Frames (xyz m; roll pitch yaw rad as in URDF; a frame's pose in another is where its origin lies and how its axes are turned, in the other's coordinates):
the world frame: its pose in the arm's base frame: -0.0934 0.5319 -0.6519 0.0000 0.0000 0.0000
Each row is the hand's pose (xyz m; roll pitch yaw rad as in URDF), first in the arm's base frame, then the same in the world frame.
Working: the arm's base frame: its pose in the world frame: 0.0934 -0.5319 0.6519 0.0000 0.0000 0.0000

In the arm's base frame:
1: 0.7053 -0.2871 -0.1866 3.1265 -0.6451 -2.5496
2: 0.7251 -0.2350 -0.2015 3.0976 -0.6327 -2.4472
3: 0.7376 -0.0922 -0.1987 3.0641 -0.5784 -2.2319
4: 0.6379 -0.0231 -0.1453 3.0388 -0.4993 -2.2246
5: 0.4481 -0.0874 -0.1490 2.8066 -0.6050 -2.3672
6: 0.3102 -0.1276 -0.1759 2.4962 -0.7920 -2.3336
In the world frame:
1: 0.7987 -0.8190 0.4653 3.1265 -0.6451 -2.5496
2: 0.8185 -0.7669 0.4504 3.0976 -0.6327 -2.4472
3: 0.8310 -0.6241 0.4532 3.0641 -0.5784 -2.2319
4: 0.7313 -0.5550 0.5066 3.0388 -0.4993 -2.2246
5: 0.5415 -0.6193 0.5029 2.8066 -0.6050 -2.3672
6: 0.4036 -0.6595 0.4760 2.4962 -0.7920 -2.3336

